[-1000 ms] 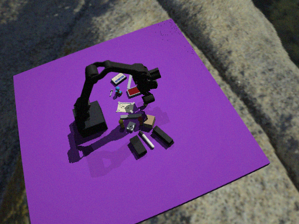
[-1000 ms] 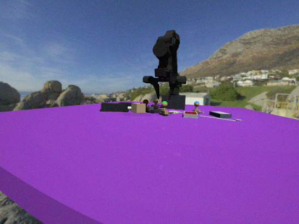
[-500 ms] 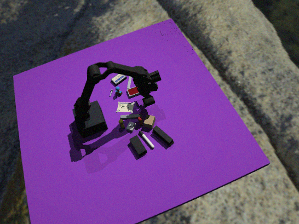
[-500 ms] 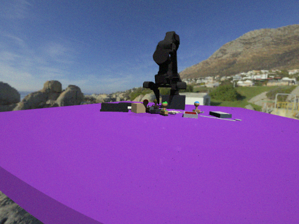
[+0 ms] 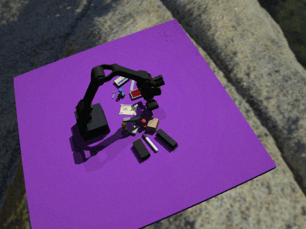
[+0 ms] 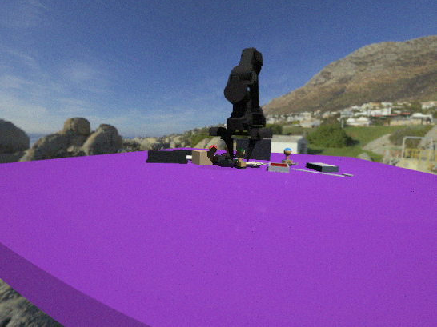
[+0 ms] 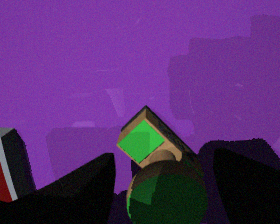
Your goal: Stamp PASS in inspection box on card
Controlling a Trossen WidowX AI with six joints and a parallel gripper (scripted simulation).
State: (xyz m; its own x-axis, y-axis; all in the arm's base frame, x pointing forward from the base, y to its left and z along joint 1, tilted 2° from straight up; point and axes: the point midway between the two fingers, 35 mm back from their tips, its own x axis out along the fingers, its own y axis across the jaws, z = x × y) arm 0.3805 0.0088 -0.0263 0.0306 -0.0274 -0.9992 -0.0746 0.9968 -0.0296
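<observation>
The green-knobbed stamp is right at my gripper tip. From my gripper tip the other things lie so: ink pad 120 mm to the left, 40 mm behind, 20 mm below; red-knobbed stamp 120 mm to the right, 70 mm behind; cream card 130 mm behind, 30 mm below, 20 mm to the left.
</observation>
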